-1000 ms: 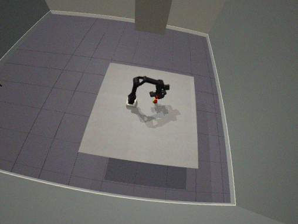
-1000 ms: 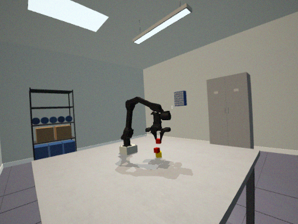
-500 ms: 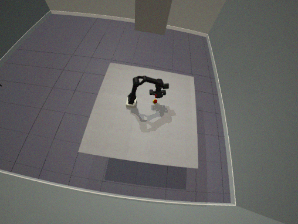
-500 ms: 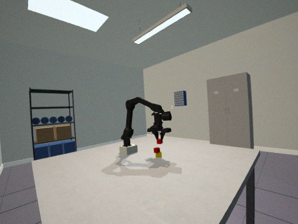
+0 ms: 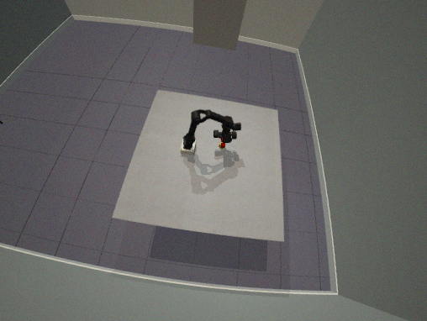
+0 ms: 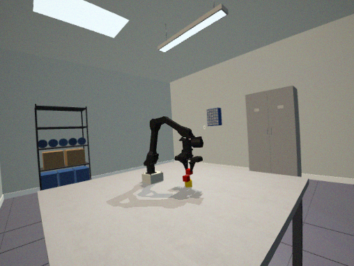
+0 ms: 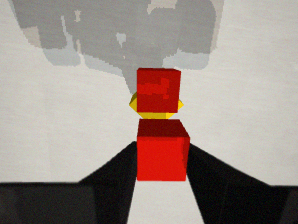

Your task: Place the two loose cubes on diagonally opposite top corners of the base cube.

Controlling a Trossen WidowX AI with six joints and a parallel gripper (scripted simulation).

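My gripper tip is now 70 mm above the yellow base cube and 20 mm to the left of it.
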